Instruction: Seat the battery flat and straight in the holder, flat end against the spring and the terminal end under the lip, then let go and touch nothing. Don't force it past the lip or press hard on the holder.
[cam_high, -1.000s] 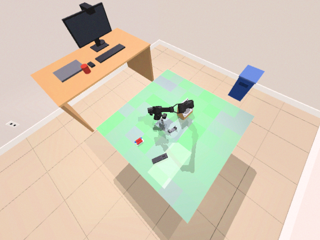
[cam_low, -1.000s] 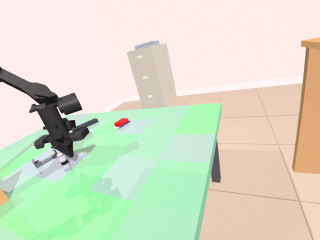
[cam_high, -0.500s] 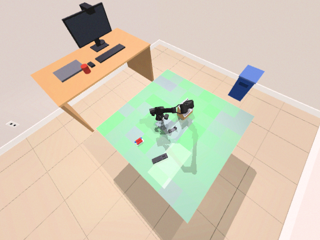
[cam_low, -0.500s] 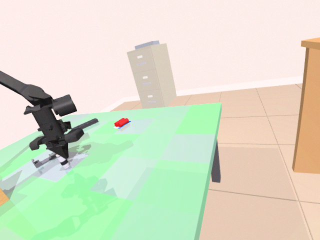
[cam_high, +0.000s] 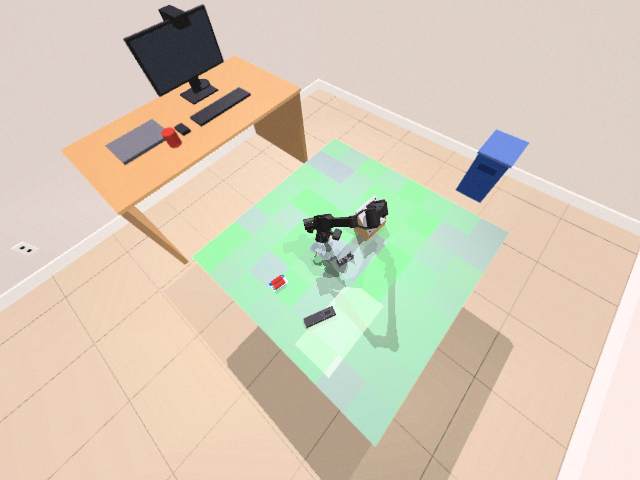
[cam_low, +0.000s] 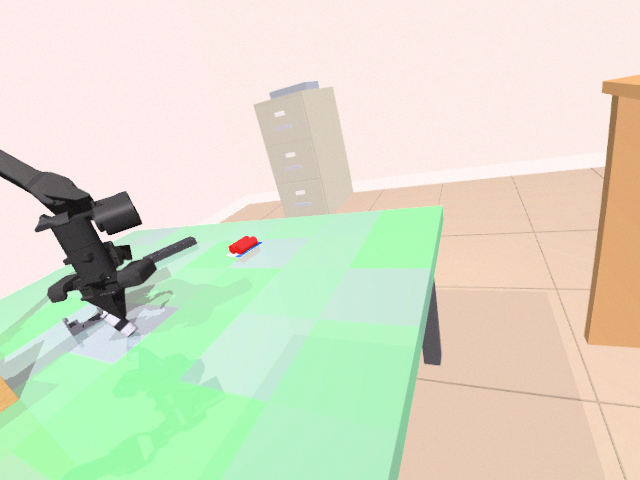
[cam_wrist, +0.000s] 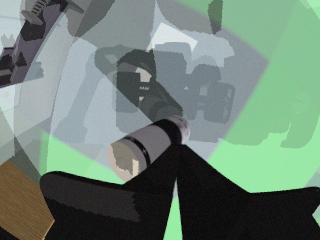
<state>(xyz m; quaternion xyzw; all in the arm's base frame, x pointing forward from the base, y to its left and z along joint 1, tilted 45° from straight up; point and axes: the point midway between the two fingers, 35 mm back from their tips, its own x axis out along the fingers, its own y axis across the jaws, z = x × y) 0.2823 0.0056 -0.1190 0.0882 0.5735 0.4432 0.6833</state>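
The battery lies 1 cm to the left of my gripper tip, 1 cm below it and 1 cm behind it. From my gripper tip the other things lie so: blue-edged card (36 cm ahead, 3 cm below, 2 cm to the left).
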